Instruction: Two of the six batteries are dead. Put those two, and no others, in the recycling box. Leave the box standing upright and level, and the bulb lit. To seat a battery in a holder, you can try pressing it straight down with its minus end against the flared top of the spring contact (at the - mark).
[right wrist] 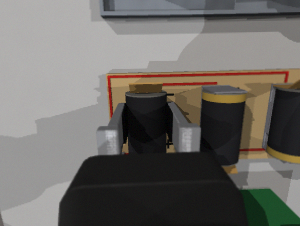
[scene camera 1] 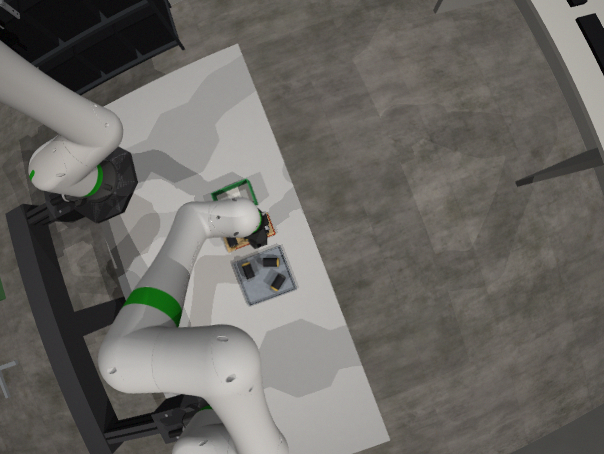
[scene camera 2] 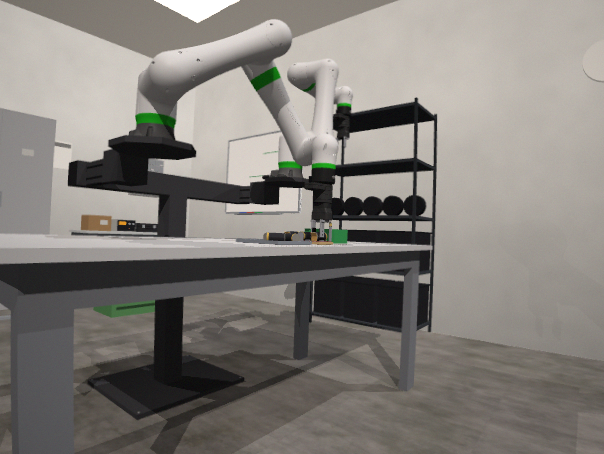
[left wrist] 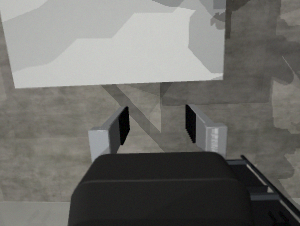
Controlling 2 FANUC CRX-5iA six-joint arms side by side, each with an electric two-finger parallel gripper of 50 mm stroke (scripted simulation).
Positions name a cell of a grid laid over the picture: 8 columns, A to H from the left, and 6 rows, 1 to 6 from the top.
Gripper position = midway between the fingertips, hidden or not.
In view: the left gripper (left wrist: E4), the right gripper (scene camera 2: E4) and a grey tray (scene camera 1: D4).
The right gripper also shows in the right wrist view (right wrist: D4). The left wrist view misses the grey tray: it is out of frame.
